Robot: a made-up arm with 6 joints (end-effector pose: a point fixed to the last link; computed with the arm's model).
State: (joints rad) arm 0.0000 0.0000 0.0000 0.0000 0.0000 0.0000
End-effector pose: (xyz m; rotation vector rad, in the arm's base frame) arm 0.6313 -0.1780 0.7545 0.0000 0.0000 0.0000
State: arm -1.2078 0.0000 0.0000 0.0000 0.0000 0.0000
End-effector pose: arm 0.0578 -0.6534 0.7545 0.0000 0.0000 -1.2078
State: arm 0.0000 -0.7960 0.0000 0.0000 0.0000 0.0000
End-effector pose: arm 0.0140 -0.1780 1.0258 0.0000 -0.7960 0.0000
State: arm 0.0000 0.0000 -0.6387 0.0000 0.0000 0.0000
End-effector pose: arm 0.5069 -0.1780 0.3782 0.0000 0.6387 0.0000
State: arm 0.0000 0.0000 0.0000 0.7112 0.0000 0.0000
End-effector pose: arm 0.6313 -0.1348 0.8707 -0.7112 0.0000 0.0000
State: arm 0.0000 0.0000 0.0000 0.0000 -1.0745 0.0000
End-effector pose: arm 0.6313 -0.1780 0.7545 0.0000 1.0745 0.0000
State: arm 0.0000 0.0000 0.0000 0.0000 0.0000 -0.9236
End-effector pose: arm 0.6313 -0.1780 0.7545 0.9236 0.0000 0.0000
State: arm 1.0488 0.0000 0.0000 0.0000 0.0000 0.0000
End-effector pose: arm 0.4691 0.4585 0.7545 0.0000 0.0000 1.0488
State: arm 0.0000 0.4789 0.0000 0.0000 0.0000 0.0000
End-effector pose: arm 0.8361 -0.1780 0.3963 0.0000 0.4789 0.0000
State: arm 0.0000 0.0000 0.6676 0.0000 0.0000 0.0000
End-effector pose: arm 0.4958 -0.1780 1.1453 0.0000 -0.6676 0.0000
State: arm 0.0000 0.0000 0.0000 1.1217 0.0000 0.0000
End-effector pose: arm 0.6313 -0.0773 0.9149 -1.1217 0.0000 0.0000
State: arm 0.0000 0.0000 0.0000 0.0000 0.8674 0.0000
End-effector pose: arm 0.6313 -0.1780 0.7545 0.0000 -0.8674 0.0000
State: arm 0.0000 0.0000 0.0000 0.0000 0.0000 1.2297
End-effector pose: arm 0.6313 -0.1780 0.7545 -1.2297 0.0000 0.0000
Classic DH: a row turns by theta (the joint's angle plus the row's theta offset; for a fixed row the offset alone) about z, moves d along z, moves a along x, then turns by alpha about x. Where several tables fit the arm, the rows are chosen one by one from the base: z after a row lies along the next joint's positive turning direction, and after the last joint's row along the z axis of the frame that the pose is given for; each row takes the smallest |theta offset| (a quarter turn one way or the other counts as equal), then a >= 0, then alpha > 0; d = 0 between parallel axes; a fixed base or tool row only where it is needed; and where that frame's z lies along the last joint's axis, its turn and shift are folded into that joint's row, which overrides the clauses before.
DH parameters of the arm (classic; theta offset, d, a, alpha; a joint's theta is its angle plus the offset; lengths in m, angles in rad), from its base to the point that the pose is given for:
joint 1: 0 0.156 0 -1.5708
joint 2: -1.5708 0 0.5985 3.1416
joint 3: 0 0 0 -1.5708
joint 4: 0 -0.6313 0 1.5708
joint 5: 0 0.178 0 -1.5708
joint 6: 1.5708 0 0 1.5708
tool (fixed): -1.5708 0 0 0

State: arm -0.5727 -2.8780 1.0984 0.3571 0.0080 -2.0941
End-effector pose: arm -0.5389 0.1490 -0.9315 1.4166 1.4493 -2.2526
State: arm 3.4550 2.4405 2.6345 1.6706 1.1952 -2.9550
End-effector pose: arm -0.9186 -0.3163 -0.0058 0.8969 -0.9368 -1.4480
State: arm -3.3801 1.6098 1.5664 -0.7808 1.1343 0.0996
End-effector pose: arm -1.1588 0.4119 -0.0199 1.3037 0.5730 2.0191
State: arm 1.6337 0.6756 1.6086 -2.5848 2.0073 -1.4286
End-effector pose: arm -0.2027 0.8146 1.0742 -2.2874 -0.2943 1.4169
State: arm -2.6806 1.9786 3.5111 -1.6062 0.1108 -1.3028
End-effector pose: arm -0.6701 -0.3399 0.5427 0.1079 -1.6397 0.2507
